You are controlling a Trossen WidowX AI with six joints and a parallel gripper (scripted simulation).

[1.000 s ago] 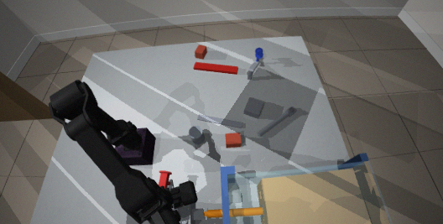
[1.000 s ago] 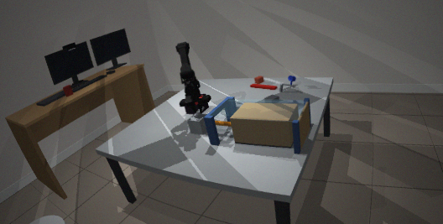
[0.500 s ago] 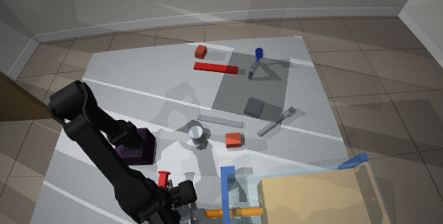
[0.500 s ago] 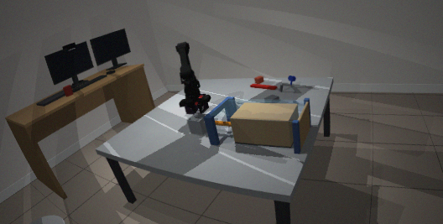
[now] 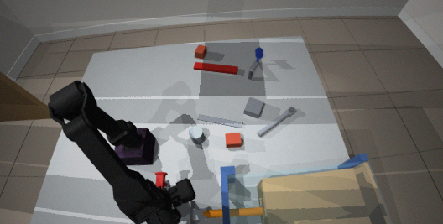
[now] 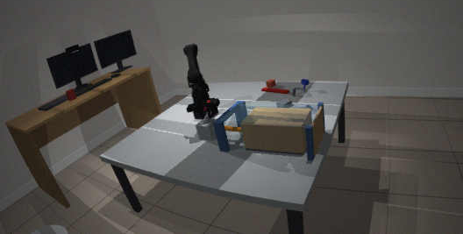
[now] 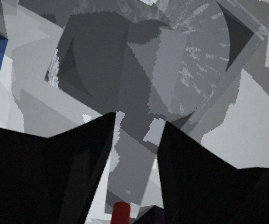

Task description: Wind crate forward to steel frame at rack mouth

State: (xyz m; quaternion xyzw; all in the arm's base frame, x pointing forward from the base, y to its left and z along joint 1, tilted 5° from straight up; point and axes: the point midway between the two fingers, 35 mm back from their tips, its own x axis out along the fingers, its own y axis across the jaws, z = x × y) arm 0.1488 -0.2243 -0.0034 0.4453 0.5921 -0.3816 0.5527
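The red-knobbed handle is 1 cm behind my gripper tip, 2 cm to the left of it and 2 cm above it. Round my gripper tip: grey winch: 5 cm to the right, 6 cm below; then red knob: 2 cm behind, 6 cm to the left, 5 cm above; then blue steel frame: 17 cm ahead, 5 cm to the right, 2 cm above.
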